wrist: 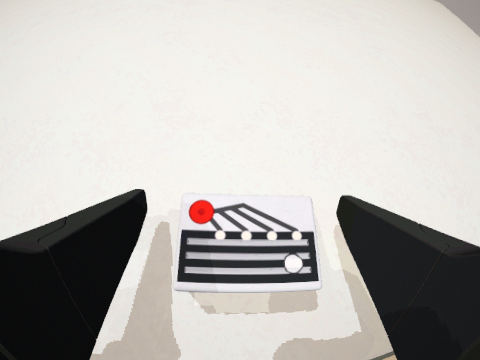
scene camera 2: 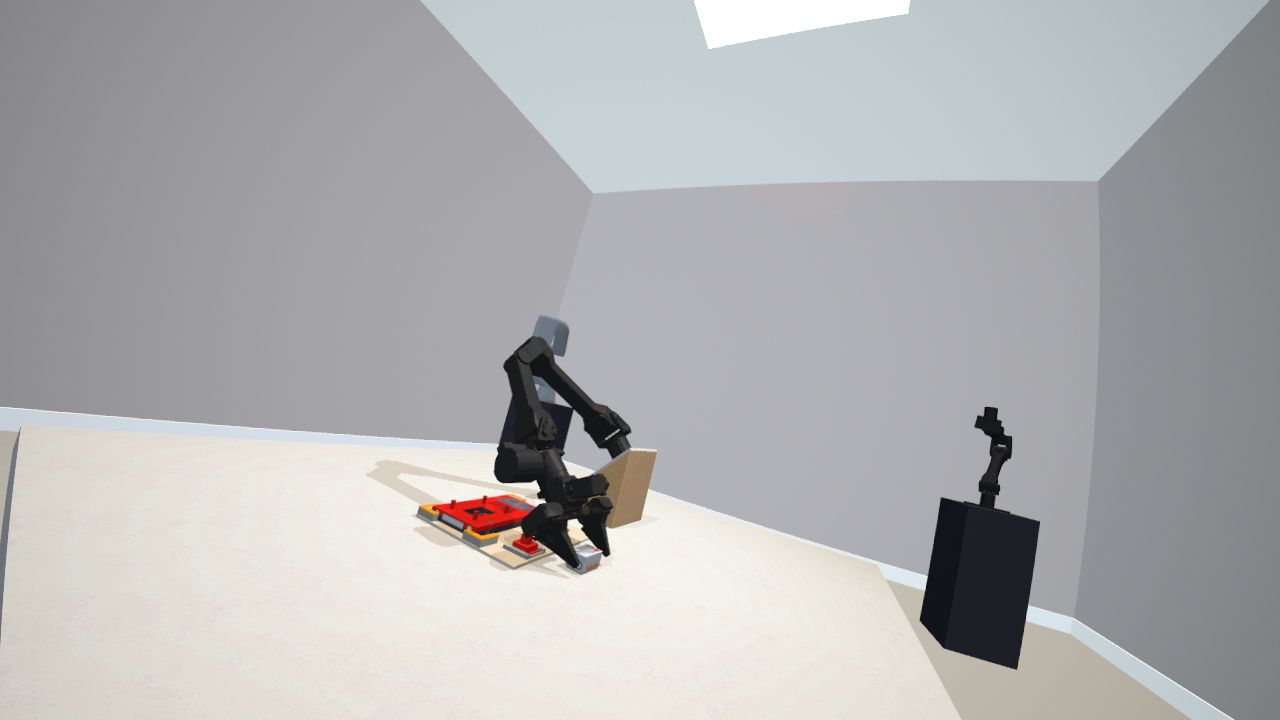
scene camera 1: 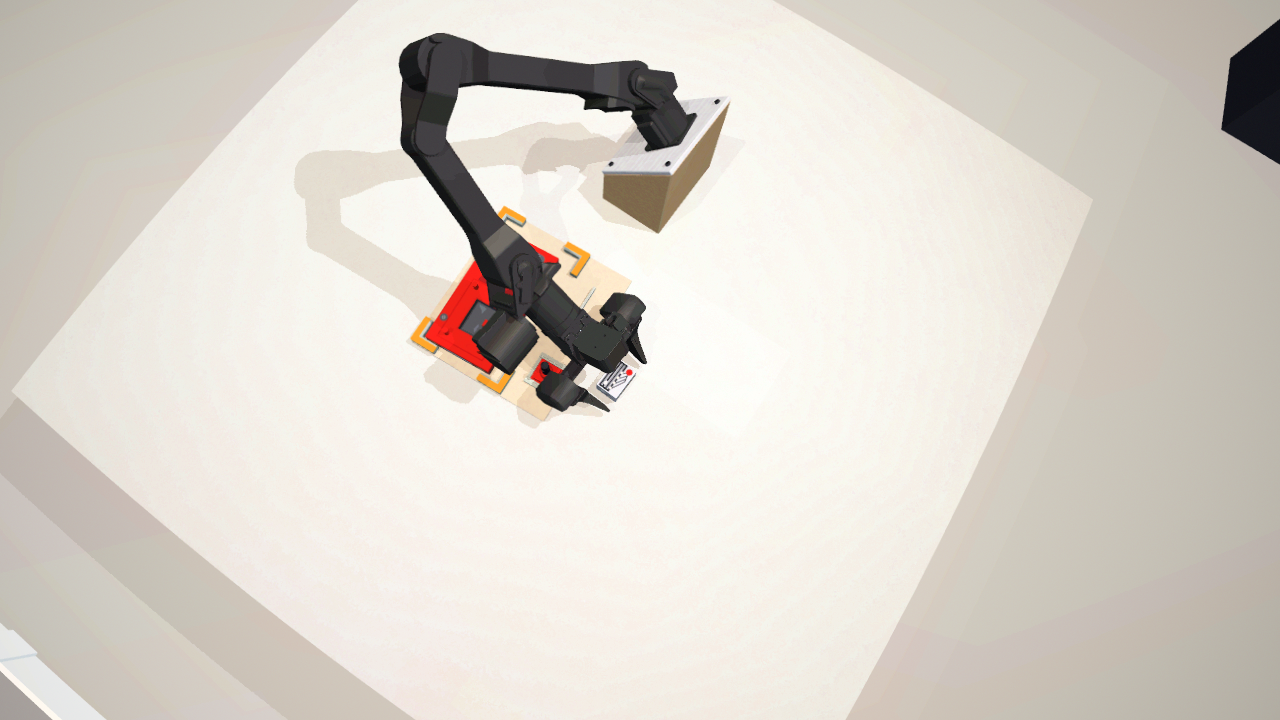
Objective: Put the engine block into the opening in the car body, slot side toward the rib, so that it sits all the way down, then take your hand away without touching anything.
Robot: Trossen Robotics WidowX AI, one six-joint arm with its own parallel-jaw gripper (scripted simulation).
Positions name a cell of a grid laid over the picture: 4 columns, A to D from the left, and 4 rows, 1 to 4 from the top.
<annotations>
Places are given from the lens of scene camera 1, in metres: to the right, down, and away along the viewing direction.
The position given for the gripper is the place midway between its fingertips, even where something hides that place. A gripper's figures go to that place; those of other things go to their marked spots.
gripper (scene camera 1: B3): -0.02, 0.04, 1.00
red car body (scene camera 1: B2): -0.25, -0.07, 1.00
engine block (scene camera 1: B3): -0.04, 0.04, 0.98
</annotations>
